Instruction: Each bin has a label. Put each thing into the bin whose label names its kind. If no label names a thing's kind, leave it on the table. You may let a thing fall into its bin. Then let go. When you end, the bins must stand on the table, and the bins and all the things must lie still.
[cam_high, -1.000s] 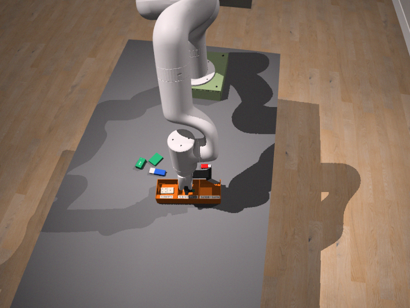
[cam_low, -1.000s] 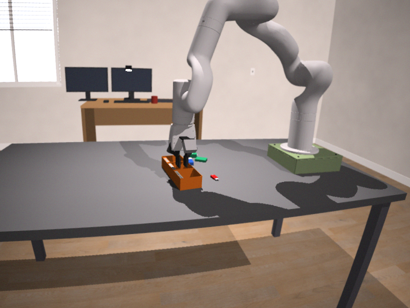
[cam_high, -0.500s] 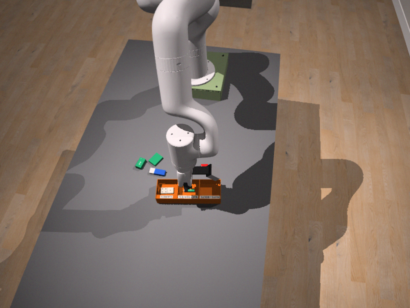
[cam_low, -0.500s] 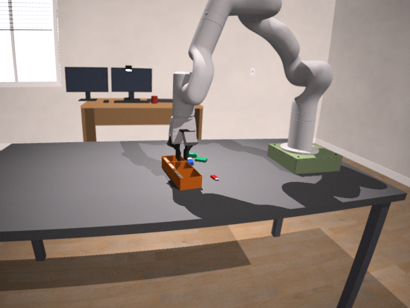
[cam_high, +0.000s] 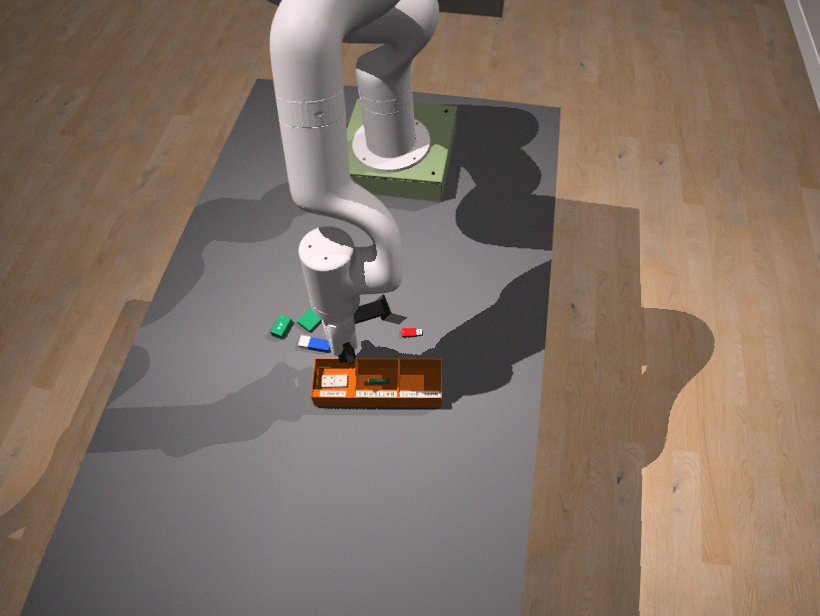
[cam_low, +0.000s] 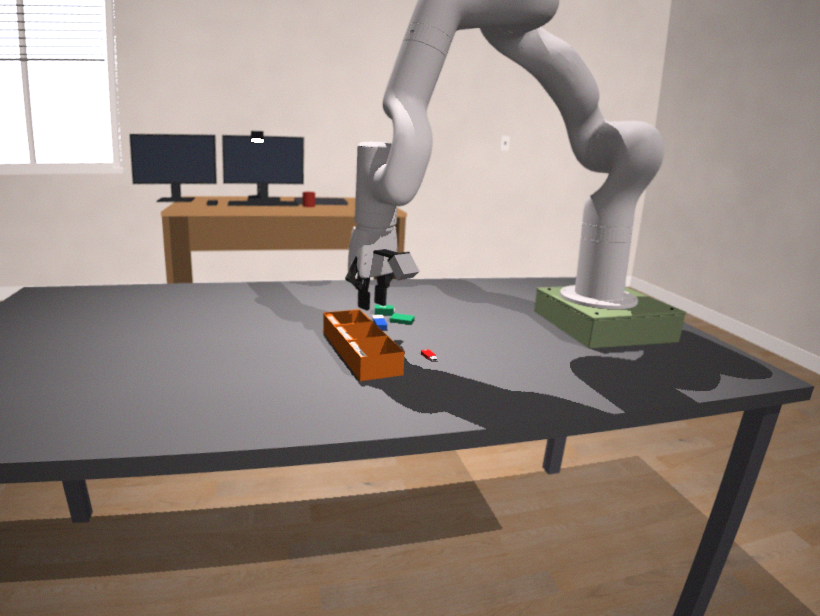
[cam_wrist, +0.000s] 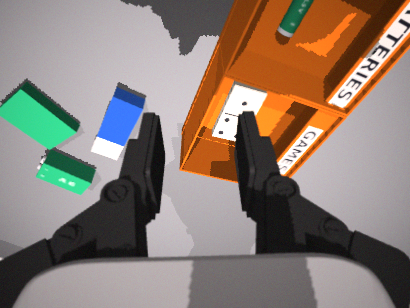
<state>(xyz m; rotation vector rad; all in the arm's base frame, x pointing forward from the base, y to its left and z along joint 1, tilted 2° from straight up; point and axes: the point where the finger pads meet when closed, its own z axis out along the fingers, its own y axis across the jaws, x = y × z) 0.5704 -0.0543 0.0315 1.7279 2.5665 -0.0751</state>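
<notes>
The green 9 V battery lies 15 cm to the right of my hand, 9 cm behind it and 8 cm below it. Also, from my hand: orange three-part bin (7 cm to the left, 7 cm below, 5 cm ahead); then white domino (8 cm below, 4 cm ahead, 3 cm to the right); then green cylindrical battery (8 cm below, 7 cm to the left, 4 cm ahead).
</notes>
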